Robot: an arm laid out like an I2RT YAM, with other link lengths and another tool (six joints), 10 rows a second.
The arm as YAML. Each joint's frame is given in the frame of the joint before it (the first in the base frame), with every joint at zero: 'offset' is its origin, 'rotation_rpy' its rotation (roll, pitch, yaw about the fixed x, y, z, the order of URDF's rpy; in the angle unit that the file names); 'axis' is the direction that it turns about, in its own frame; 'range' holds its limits. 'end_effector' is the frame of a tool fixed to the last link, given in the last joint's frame.
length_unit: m
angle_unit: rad
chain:
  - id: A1
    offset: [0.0, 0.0, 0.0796]
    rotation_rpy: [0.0, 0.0, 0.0]
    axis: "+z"
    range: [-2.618, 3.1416]
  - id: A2
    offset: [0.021, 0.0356, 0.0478]
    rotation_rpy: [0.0, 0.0, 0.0]
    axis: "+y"
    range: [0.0, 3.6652]
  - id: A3
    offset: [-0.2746, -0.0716, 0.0]
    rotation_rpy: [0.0, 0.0, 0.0]
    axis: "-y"
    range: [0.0, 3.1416]
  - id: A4
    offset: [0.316, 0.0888, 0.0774]
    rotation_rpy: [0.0, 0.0, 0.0]
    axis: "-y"
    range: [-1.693, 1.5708]
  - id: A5
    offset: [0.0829, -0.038, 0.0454]
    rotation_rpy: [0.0, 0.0, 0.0]
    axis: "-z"
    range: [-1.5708, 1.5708]
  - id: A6
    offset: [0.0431, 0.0, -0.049]
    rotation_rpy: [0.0, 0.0, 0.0]
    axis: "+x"
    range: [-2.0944, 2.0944]
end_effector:
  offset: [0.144, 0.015, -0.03]
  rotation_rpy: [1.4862, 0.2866, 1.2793]
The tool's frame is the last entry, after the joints.
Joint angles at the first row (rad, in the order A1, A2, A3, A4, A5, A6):
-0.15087, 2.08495, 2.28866, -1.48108, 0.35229, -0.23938
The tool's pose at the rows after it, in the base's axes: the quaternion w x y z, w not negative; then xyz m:
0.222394 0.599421 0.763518 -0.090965 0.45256 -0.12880 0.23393
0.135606 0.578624 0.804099 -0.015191 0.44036 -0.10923 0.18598
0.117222 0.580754 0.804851 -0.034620 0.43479 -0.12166 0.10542
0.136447 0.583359 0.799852 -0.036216 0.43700 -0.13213 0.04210
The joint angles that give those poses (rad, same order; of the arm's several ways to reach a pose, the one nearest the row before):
-0.28591, 2.08495, 2.28599, -1.56310, 0.09442, -0.25539
-0.32940, 2.07850, 2.11589, -1.52801, -0.11311, -0.36831
-0.34809, 2.07273, 1.85527, -1.32046, -0.08755, -0.38014
-0.36260, 2.07236, 1.66265, -1.09159, -0.07534, -0.38625

